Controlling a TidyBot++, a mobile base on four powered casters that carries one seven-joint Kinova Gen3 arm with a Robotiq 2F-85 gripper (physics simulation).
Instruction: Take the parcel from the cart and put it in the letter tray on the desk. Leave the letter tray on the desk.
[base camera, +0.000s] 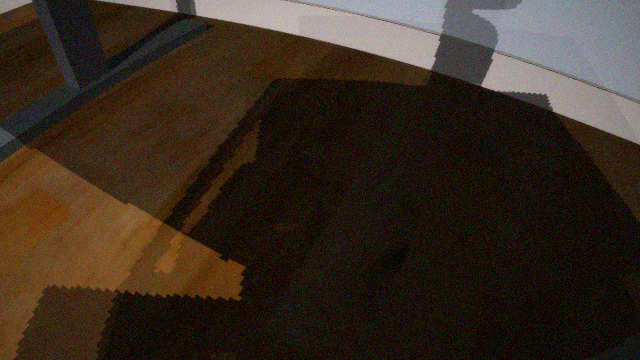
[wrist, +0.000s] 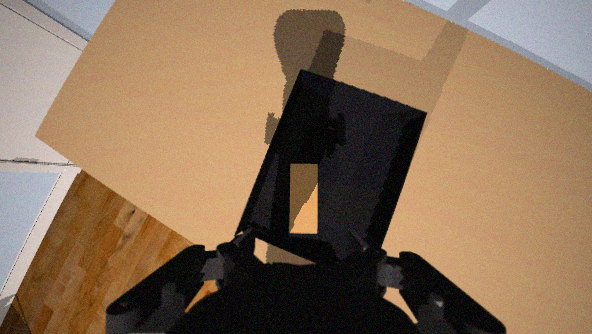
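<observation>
In the wrist view a dark letter tray stands on the tan desk top. A small tan parcel lies flat inside the tray, near its near-left side, partly in shadow. My gripper is open and empty. It hangs above the tray's near edge, with its fingers spread wide to either side and apart from the parcel. The base camera shows neither the tray, the parcel nor the gripper.
The desk's edge runs diagonally at the left of the wrist view, with wooden floor below it. The base camera shows wooden floor under a large shadow, a grey desk leg and foot at the top left, and the wall skirting.
</observation>
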